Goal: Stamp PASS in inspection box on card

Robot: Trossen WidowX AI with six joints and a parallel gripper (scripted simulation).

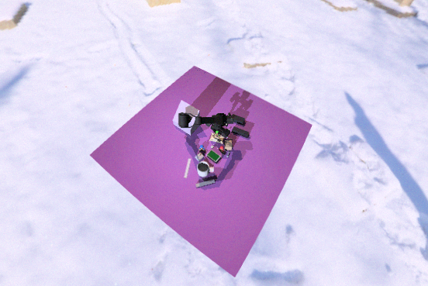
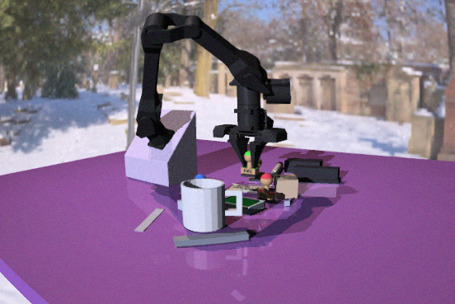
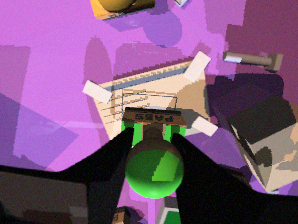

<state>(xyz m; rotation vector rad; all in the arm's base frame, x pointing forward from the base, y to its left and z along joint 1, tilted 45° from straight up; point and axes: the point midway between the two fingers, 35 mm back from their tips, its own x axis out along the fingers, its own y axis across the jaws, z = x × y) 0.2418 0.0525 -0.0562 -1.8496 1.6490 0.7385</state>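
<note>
My gripper tip is now 60 mm above the tan card. From my gripper tip the other things lie so: green-knob stamp right at my gripper tip; then orange stamp 40 mm behind, 80 mm to the left, 30 mm below; then tan block 110 mm ahead, 10 mm to the right, 30 mm below.
</note>
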